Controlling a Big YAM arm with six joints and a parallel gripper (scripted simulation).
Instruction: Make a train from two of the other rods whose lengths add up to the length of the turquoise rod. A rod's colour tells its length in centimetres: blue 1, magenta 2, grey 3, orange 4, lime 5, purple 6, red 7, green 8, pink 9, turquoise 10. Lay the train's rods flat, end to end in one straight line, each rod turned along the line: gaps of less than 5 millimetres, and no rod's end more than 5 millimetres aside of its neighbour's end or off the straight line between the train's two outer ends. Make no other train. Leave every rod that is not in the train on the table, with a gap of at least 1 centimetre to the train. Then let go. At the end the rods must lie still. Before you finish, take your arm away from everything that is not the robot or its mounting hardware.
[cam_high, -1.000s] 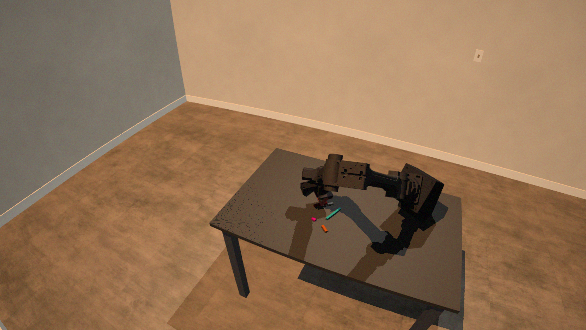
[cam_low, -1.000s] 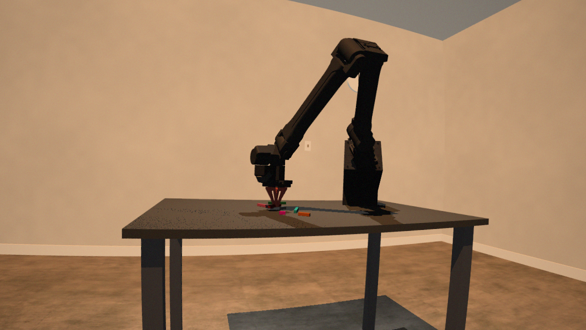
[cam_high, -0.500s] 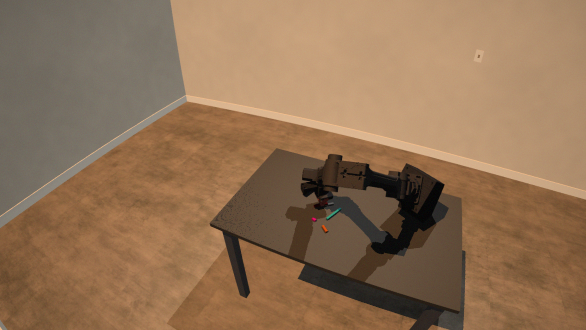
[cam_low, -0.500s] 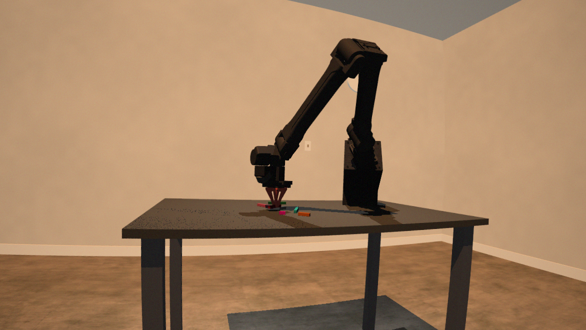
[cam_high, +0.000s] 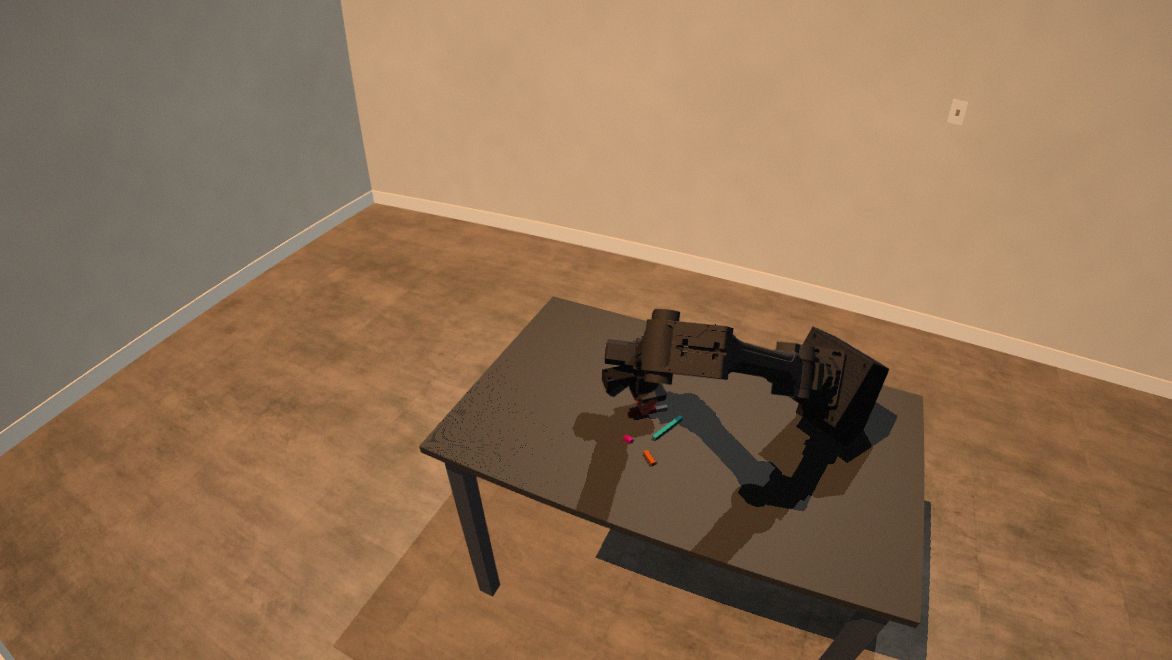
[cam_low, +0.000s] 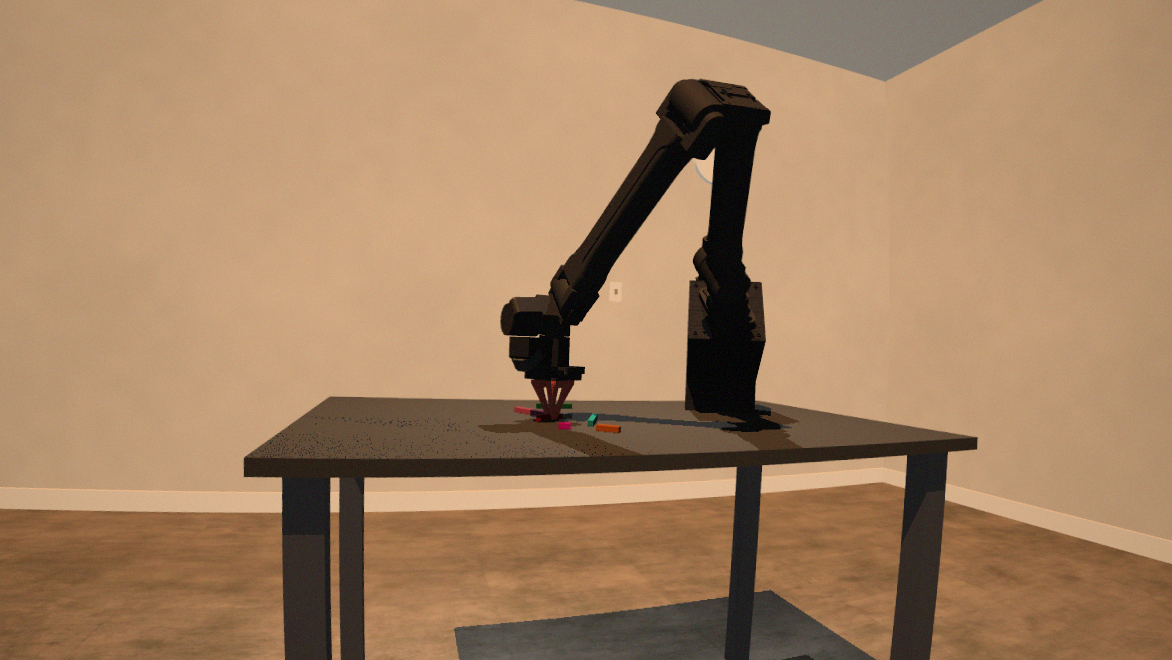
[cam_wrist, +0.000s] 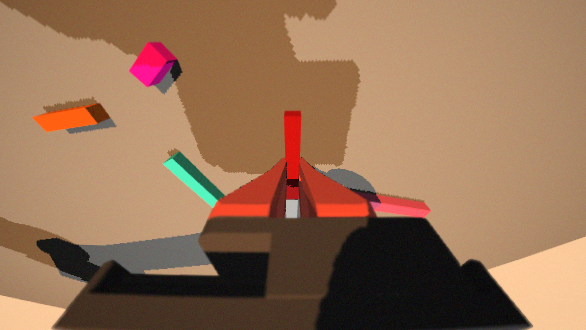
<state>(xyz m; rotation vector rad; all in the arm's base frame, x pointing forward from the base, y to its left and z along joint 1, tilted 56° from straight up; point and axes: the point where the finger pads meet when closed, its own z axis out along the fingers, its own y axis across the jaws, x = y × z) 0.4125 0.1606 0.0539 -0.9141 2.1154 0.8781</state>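
Now: the red rod 10 mm to the left of my hand. From my hand the other things lie so: grey rod: 30 mm behind, 40 mm to the right, 10 mm below; then turquoise rod: 80 mm behind, 10 mm to the left, 10 mm below; then pink rod: 40 mm ahead, 80 mm to the right, 10 mm below.
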